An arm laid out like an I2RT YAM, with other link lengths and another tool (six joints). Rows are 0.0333 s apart.
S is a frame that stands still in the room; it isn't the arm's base.
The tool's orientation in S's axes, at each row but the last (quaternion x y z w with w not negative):
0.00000, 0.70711, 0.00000, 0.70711
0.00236, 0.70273, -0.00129, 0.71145
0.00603, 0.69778, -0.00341, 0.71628
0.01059, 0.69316, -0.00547, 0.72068
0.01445, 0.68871, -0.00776, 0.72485
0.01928, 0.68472, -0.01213, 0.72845
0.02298, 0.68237, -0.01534, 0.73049
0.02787, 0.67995, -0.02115, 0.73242
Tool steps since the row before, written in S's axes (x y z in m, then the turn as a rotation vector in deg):
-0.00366, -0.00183, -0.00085, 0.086, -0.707, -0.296
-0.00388, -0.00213, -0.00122, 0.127, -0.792, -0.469
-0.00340, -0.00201, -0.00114, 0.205, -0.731, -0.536
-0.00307, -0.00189, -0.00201, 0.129, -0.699, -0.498
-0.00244, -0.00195, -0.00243, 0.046, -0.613, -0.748
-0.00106, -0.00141, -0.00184, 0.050, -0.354, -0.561
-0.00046, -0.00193, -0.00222, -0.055, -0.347, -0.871
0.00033, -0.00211, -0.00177, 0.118, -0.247, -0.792
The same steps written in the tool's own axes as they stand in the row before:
0.00085, -0.00183, -0.00366, 0.296, -0.707, 0.086
0.00117, -0.00215, -0.00388, 0.469, -0.792, 0.125
0.00104, -0.00206, -0.00340, 0.539, -0.730, 0.201
0.00188, -0.00197, -0.00310, 0.498, -0.700, 0.126
0.00228, -0.00205, -0.00250, 0.744, -0.619, 0.027
0.00176, -0.00148, -0.00111, 0.560, -0.358, 0.031
0.00217, -0.00198, -0.00050, 0.862, -0.360, -0.095
0.00178, -0.00210, 0.00034, 0.797, -0.248, 0.076

